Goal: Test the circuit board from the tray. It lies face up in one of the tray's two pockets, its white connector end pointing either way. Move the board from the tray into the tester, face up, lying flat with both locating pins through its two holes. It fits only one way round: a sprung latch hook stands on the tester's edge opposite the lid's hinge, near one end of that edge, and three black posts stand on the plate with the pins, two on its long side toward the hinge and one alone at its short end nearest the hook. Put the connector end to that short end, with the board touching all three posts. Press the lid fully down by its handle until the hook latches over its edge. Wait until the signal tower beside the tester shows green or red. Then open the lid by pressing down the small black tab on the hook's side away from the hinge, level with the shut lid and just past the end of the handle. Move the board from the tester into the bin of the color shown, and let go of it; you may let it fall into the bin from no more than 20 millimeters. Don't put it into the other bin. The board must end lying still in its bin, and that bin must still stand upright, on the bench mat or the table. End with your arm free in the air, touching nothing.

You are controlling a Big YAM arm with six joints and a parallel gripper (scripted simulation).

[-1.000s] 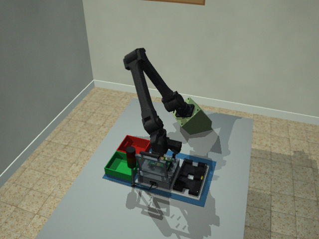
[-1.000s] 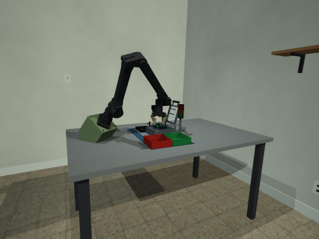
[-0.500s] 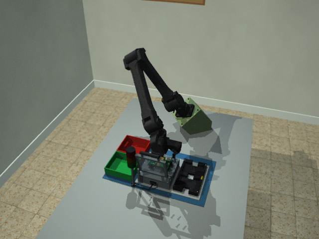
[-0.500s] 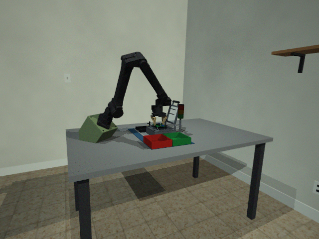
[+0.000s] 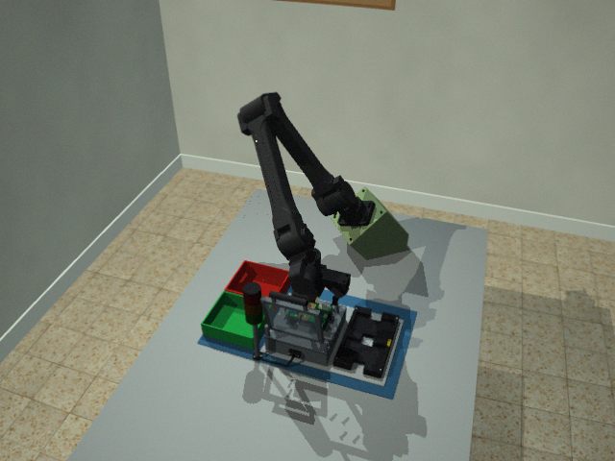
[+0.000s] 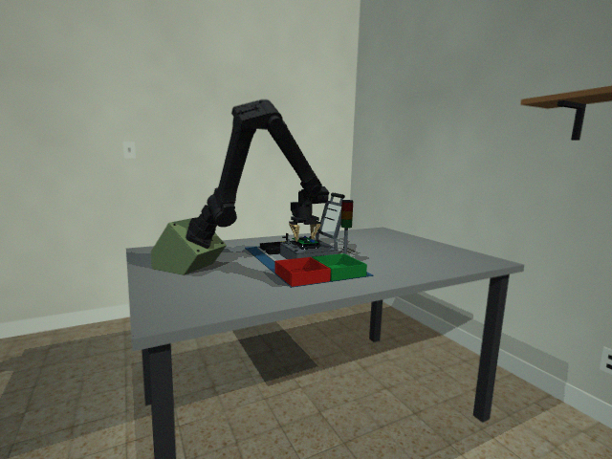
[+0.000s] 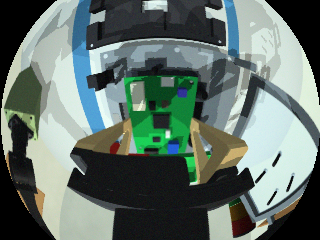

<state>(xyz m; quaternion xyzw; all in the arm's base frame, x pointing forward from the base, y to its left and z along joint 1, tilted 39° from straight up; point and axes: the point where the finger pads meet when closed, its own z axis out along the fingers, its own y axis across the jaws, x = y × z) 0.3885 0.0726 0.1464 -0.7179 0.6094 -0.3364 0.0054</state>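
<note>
My hand is right at the green circuit board. From my hand the other things lie so: tester plate 2 cm below, 1 cm to the left, 1 cm ahead; latch hook 6 cm to the left, 6 cm behind; clear lid 13 cm ahead, 9 cm above.
</note>
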